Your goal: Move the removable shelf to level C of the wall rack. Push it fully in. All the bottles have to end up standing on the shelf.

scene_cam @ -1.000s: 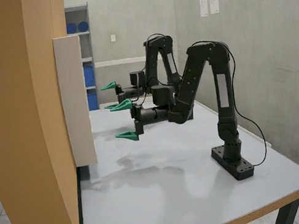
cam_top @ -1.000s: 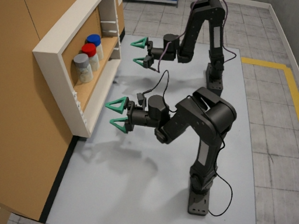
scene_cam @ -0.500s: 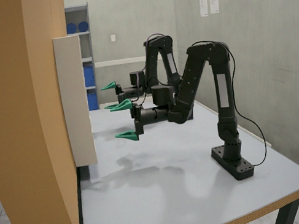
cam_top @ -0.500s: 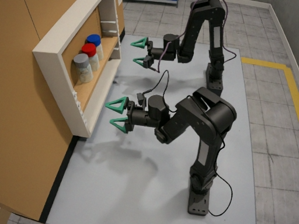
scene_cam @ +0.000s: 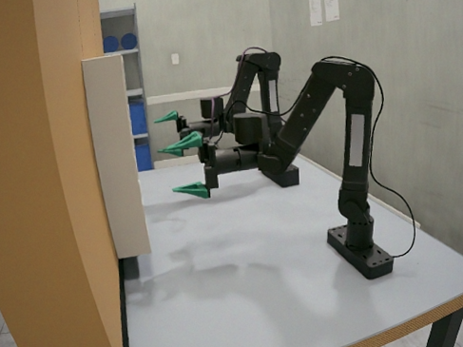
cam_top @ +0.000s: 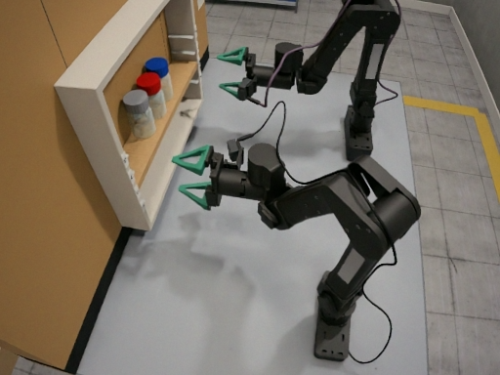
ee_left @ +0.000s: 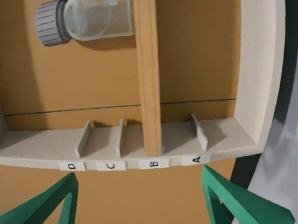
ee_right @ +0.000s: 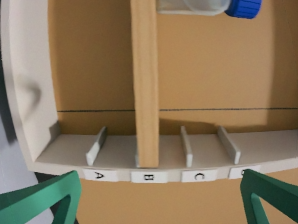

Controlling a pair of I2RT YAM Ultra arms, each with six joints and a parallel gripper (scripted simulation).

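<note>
My left gripper is now 130 mm short of the grey-capped bottle, 100 mm to the left of it and 40 mm below it. The rest, counted from my left hand: wooden shelf: 180 mm to the right, 130 mm ahead, 10 mm below; then red-capped bottle: 170 mm to the right, 130 mm ahead, 40 mm above; then white wall rack: 180 mm to the right, 130 mm ahead, 50 mm above.
Now: right hand 14 cm to the right of the blue-capped bottle, 11 cm short of it and 4 cm below it. From my right hand the other things lie so: wooden shelf: 20 cm to the left, 11 cm ahead, 1 cm below; then red-capped bottle: 20 cm to the left, 11 cm ahead, 4 cm above; then white wall rack: 20 cm to the left, 11 cm ahead, 5 cm above.
</note>
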